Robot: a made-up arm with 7 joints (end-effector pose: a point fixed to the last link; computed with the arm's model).
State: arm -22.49 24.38 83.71 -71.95 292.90 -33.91 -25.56
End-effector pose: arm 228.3 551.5 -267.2 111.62 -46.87 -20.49
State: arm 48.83 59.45 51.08 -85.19 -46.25 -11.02 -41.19
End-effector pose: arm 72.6 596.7 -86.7 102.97 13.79 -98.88
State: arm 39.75 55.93 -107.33 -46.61 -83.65 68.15 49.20
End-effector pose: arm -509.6 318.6 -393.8 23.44 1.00 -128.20
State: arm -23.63 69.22 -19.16 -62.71 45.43 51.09 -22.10
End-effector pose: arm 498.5 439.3 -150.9 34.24 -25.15 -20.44
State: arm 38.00 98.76 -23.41 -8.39 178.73 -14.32 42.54
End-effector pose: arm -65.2 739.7 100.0 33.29 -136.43 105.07
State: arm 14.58 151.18 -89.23 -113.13 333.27 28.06 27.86
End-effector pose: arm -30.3 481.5 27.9 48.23 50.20 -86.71
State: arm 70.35 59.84 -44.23 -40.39 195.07 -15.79 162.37
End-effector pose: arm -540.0 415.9 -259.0 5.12 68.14 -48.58
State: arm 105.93 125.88 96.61 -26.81 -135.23 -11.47 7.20
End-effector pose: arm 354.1 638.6 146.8 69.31 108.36 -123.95
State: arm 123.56 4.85 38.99 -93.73 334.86 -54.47 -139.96
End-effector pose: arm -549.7 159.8 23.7 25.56 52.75 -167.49
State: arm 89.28 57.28 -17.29 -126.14 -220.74 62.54 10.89
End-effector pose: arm -201.7 139.2 -335.2 -77.49 51.23 83.46
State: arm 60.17 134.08 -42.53 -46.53 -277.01 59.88 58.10
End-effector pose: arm 184.9 686.7 103.7 111.15 13.50 53.15
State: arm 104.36 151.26 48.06 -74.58 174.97 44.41 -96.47
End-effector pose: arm 474.3 311.4 -307.6 -27.83 -14.02 -56.84
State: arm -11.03 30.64 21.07 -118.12 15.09 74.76 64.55
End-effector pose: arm 403.2 211.6 -47.8 -16.25 -64.47 61.69
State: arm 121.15 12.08 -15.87 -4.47 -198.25 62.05 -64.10
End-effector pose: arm -644.8 -226.9 303.0 39.62 48.32 123.87
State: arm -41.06 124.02 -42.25 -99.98 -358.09 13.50 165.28
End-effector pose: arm 365.6 356.0 193.4 -29.29 -93.21 44.85
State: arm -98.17 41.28 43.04 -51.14 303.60 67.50 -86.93
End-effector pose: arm 480.7 301.0 426.3 76.80 -19.75 -23.73
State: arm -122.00 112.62 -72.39 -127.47 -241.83 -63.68 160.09
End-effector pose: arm 234.7 75.6 325.0 -158.15 36.12 -12.31
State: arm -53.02 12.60 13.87 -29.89 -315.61 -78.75 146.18
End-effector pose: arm 684.5 52.7 -281.9 135.18 43.34 -36.29
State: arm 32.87 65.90 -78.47 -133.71 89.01 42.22 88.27
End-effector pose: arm -124.3 -25.5 -350.9 -21.44 88.92 70.67
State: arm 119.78 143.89 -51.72 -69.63 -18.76 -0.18 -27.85
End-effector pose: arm -74.0 657.1 -7.0 83.18 -90.64 127.87
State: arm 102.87 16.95 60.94 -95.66 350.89 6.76 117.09
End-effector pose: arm -426.1 370.3 12.5 68.39 -65.03 84.91
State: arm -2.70 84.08 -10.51 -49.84 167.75 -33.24 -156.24
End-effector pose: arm 313.5 630.3 -107.9 86.38 -20.52 -9.04
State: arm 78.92 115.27 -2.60 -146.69 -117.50 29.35 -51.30
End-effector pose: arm 48.9 162.1 -244.5 -60.73 24.67 89.87
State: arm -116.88 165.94 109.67 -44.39 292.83 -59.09 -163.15
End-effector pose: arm -581.3 286.1 -320.0 14.11 98.59 74.75
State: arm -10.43 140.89 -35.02 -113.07 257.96 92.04 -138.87
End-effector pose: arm 343.9 322.5 107.3 -54.58 -113.06 -49.32
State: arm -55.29 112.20 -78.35 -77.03 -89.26 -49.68 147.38
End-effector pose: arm 355.2 527.7 35.6 32.01 -11.04 -21.72
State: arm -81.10 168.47 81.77 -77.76 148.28 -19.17 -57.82
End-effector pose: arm -609.5 -133.6 115.4 -8.02 86.76 40.26
